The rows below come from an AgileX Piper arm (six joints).
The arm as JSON. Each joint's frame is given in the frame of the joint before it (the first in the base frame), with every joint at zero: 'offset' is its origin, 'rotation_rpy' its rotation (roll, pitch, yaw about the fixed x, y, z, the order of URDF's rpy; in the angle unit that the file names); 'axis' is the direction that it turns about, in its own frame. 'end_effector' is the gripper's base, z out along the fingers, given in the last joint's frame.
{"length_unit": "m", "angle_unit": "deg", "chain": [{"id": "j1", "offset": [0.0, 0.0, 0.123], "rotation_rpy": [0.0, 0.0, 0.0], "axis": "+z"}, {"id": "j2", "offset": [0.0, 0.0, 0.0], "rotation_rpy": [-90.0, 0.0, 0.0], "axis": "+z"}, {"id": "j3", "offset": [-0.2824, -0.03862, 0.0], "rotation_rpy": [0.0, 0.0, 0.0], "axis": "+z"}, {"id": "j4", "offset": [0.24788, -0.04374, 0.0], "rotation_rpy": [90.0, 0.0, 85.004], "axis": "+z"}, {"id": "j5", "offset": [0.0, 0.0, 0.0], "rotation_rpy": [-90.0, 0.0, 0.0], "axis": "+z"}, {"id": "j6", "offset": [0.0, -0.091, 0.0], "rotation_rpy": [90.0, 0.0, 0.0], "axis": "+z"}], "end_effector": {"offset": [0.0, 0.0, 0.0], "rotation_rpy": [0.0, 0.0, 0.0]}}
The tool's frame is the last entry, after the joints.
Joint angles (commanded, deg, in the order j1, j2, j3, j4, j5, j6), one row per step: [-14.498 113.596 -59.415 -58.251 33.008 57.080]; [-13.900 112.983 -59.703 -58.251 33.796 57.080]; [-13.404 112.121 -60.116 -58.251 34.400 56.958]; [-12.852 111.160 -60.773 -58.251 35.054 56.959]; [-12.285 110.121 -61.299 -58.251 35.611 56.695]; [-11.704 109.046 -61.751 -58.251 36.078 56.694]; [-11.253 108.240 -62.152 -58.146 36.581 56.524]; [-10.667 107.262 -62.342 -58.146 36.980 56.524]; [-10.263 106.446 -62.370 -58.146 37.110 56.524]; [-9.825 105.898 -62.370 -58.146 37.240 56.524]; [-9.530 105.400 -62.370 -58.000 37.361 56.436]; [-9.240 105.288 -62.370 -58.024 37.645 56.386]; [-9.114 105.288 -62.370 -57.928 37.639 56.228]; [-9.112 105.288 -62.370 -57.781 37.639 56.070]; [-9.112 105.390 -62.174 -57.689 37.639 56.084]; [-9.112 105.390 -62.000 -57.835 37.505 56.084]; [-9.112 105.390 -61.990 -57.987 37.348 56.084]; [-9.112 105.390 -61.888 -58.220 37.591 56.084]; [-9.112 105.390 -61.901 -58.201 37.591 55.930]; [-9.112 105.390 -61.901 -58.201 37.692 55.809]
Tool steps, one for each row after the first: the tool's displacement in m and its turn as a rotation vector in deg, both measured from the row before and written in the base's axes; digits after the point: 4 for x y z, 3 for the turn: [0.0015 0.0026 0.0051 -0.608 -0.348 0.156]; [0.0020 0.0020 0.0071 -0.621 -0.774 0.249]; [0.0028 0.0022 0.0087 -0.680 -1.150 0.166]; [0.0022 0.0026 0.0088 -0.668 -1.021 0.438]; [0.0018 0.0029 0.0087 -0.532 -1.196 0.292]; [0.0012 0.0022 0.0068 -0.438 -0.785 0.193]; [0.0006 0.0032 0.0071 -0.398 -0.898 0.328]; [0.0000 0.0025 0.0053 -0.210 -0.750 0.319]; [0.0002 0.0026 0.0035 -0.152 -0.460 0.352]; [-0.0001 0.0019 0.0031 -0.052 -0.385 0.189]; [0.0001 0.0015 0.0007 -0.175 0.094 0.152]; [0.0002 0.0008 -0.0001 0.024 0.076 0.188]; [-0.0001 0.0001 -0.0001 0.061 0.073 0.029]; [-0.0006 0.0001 -0.0016 0.123 0.275 -0.067]; [-0.0004 0.0001 -0.0007 -0.028 0.108 0.179]; [0.0002 0.0001 0.0000 -0.048 -0.067 0.199]; [-0.0006 -0.0003 -0.0003 -0.270 0.277 -0.017]; [0.0000 0.0000 0.0000 -0.039 0.074 0.103]; [-0.0001 -0.0001 0.0000 -0.084 0.131 0.023]
